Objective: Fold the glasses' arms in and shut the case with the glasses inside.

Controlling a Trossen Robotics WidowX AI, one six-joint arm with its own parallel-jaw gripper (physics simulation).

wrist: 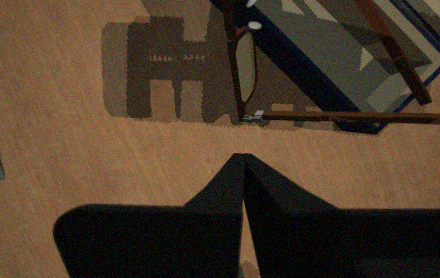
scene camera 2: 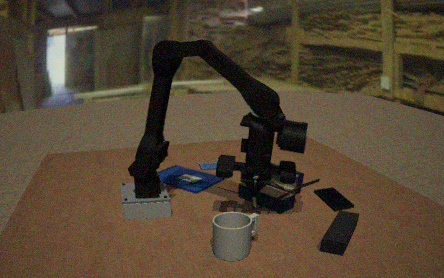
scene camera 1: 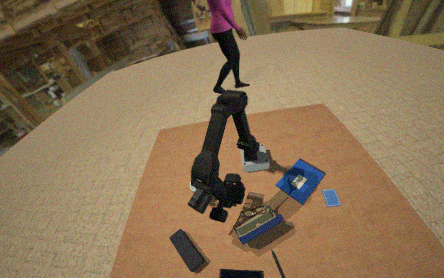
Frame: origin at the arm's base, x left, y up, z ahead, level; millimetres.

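Seen in the pictures: gripper, fingertip midpoint: point(wrist: 241, 161) point(scene camera 2: 253, 195) point(scene camera 1: 235, 205); arm's base at its link origin: point(scene camera 2: 147, 193) point(scene camera 1: 250, 155).
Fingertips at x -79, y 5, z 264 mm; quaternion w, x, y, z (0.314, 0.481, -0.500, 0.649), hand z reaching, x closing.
Pixels of each thing's middle, then the offset from my fingertips to it.
- white mug at the middle of its body: point(scene camera 2: 236, 233) dx -156, dy -13, dz -88 mm
- blue book-like item at the middle of its body: point(scene camera 2: 184, 178) point(scene camera 1: 301, 179) dx +309, dy -56, dz -128 mm
- light blue card at the middle of its body: point(scene camera 2: 211, 166) point(scene camera 1: 331, 197) dx +415, dy -58, dz -16 mm
- dark block at the middle of its body: point(scene camera 2: 341, 231) point(scene camera 1: 186, 249) dx -197, dy -42, dz +166 mm
- black flat slab at the middle of its body: point(scene camera 2: 333, 198) dx +11, dy -56, dz +266 mm
- pen at the middle of its body: point(scene camera 1: 279, 268) dx +147, dy -55, dz +229 mm
The brown-framed glasses point(scene camera 2: 310, 184) point(wrist: 310, 116) stand propped against the open navy case point(scene camera 1: 262, 231) point(scene camera 2: 286, 202) point(wrist: 310, 75). In the wrist view their front frame stands left of the case edge. One temple arm runs right from the near hinge and the other crosses over the case, so both are spread out. The case's pale inside shows and its lid is raised. My gripper point(wrist: 241, 161) is shut and empty. In the wrist view its tips show just below the near hinge, apart from it. In scene camera 2 the gripper partly hides the glasses and case.
A white mug point(scene camera 2: 231, 237) stands at the front in scene camera 2. A blue book-like item point(scene camera 1: 286, 183) point(scene camera 2: 202, 186), a light blue card point(scene camera 1: 331, 198), a dark block point(scene camera 1: 188, 250) point(scene camera 2: 340, 232), a black flat slab point(scene camera 2: 334, 199) and a pen point(scene camera 1: 278, 264) lie around the case.
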